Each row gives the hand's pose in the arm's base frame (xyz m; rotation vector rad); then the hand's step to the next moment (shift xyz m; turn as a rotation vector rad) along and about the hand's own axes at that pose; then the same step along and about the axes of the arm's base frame.
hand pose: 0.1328 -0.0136 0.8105 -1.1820 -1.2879 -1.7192
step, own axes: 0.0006 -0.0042 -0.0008 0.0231 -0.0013 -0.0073
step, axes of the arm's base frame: -0.0042 0.0004 -0.0010 -0.0114 -0.0066 0.0204
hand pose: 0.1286 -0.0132 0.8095 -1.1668 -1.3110 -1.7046
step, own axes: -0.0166 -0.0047 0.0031 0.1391 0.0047 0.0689
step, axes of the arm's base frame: 0.0026 0.0041 -0.0168 -0.0298 0.0661 0.1373
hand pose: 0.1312 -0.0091 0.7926 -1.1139 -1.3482 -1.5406
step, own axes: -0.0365 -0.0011 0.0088 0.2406 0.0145 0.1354
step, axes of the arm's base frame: 0.0110 0.0093 -0.0347 -0.0437 0.1296 0.2403
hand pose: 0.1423 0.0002 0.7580 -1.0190 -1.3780 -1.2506
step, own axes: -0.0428 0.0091 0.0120 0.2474 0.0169 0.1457
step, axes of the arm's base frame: 0.0148 0.0142 -0.0405 -0.0438 0.1399 0.2474
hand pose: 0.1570 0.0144 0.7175 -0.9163 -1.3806 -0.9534
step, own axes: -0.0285 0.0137 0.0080 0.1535 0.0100 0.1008
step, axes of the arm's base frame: 0.0107 0.0126 -0.0281 -0.0314 0.0963 0.1535
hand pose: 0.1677 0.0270 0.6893 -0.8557 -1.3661 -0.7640
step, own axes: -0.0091 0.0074 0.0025 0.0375 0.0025 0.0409
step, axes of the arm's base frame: 0.0045 0.0056 -0.0096 -0.0158 0.0377 0.0377
